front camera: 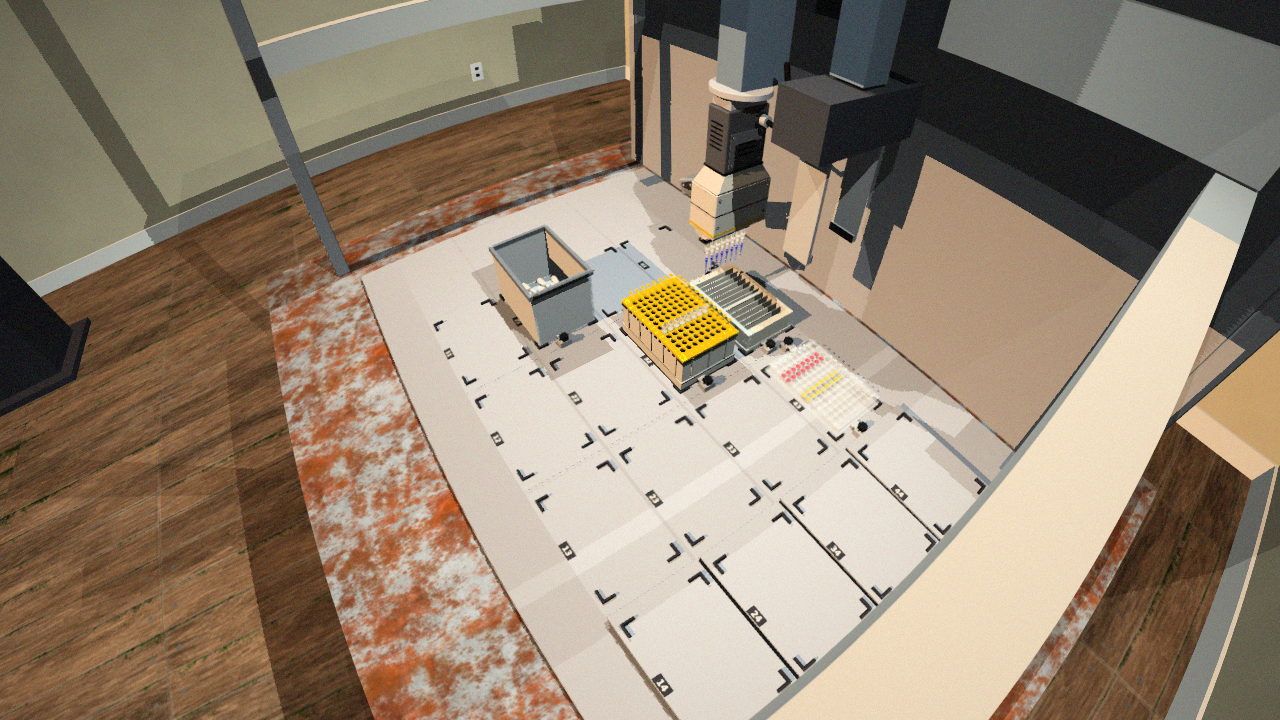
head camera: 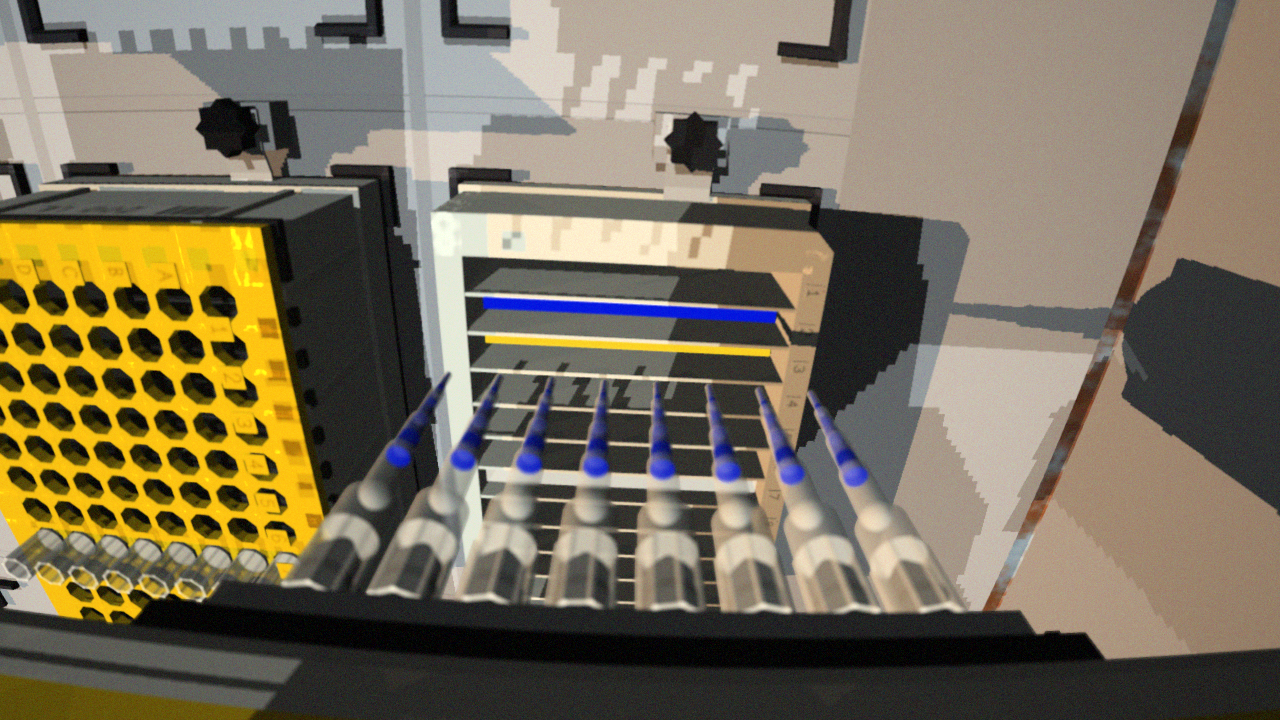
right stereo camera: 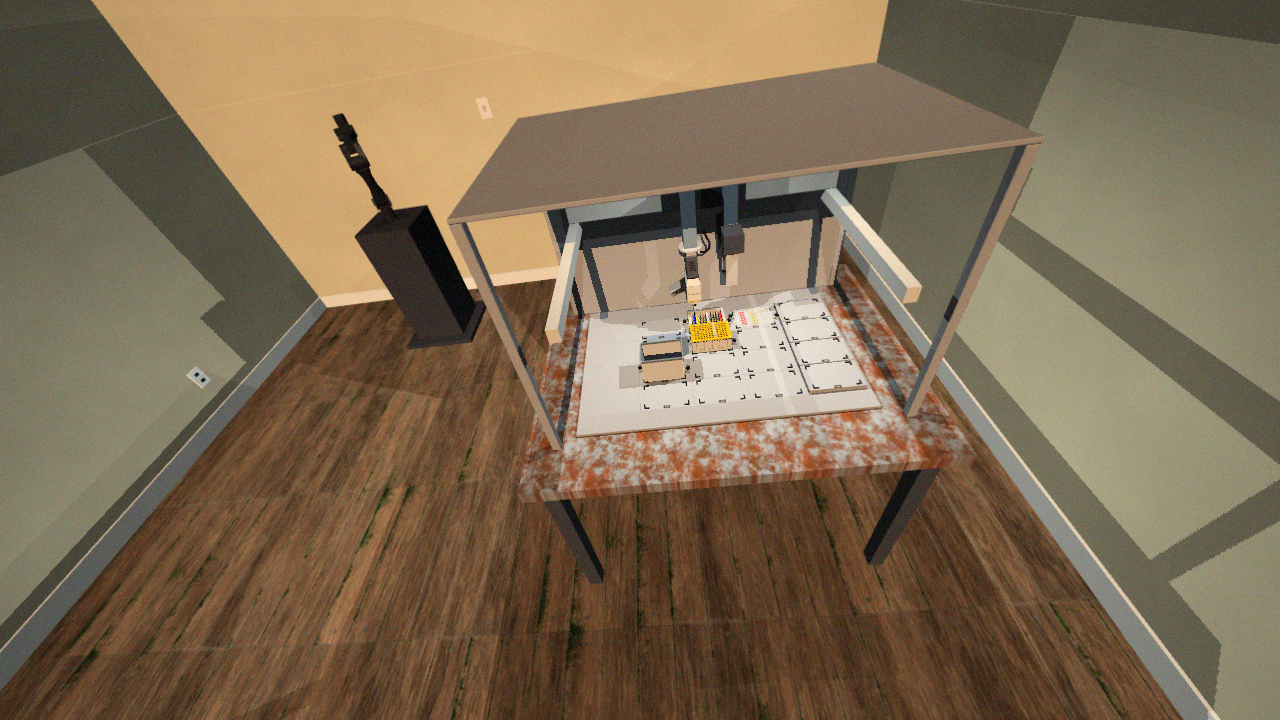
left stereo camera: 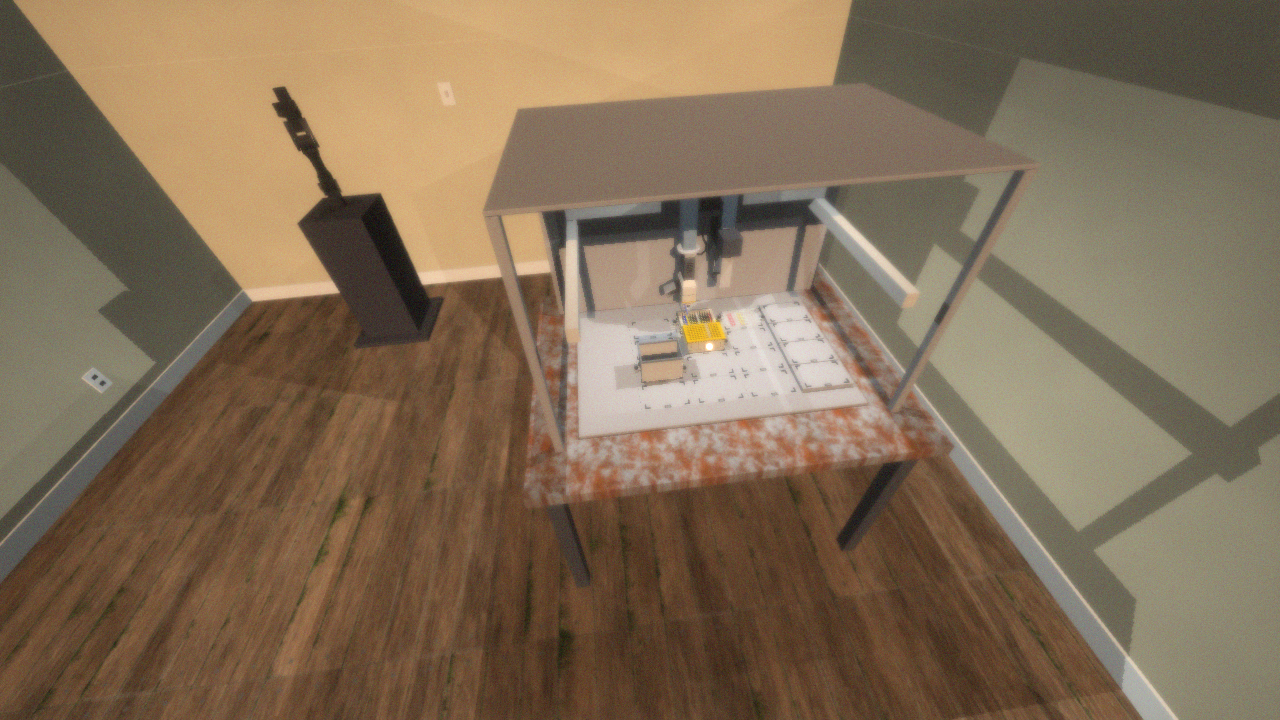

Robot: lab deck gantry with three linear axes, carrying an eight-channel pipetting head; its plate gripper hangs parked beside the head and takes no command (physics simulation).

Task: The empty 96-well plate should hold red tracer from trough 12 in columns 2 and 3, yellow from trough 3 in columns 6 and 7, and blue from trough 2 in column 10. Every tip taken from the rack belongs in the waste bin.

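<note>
The pipetting head [front camera: 729, 201] carries eight tips [front camera: 723, 253] [head camera: 662, 465] with blue liquid, raised above the trough block [head camera: 626, 234]. Blue shows in trough 2 [head camera: 626, 309] and yellow in trough 3 [head camera: 626, 345]; trough 12 is hidden in the head view. The 96-well plate [front camera: 859, 404] holds two red columns [front camera: 802, 367] and two yellow columns [front camera: 821, 385]. The yellow tip rack [front camera: 707, 344] [head camera: 308, 488] holds some clear tips [head camera: 116, 565]. The waste bin [front camera: 565, 310] [left stereo camera: 660, 365] [right stereo camera: 663, 367] contains discarded tips [front camera: 541, 284]. My plate gripper [front camera: 819, 247] hangs beside the head, its opening unclear.
The bin stands left of the tip rack; the plate lies right of the trough block in the front view. Black clamp knobs [front camera: 707, 381] [head camera: 694, 141] stand beside the labware. A dark pedestal [left stereo camera: 366, 268] [right stereo camera: 416, 277] with an arm stands outside the enclosure.
</note>
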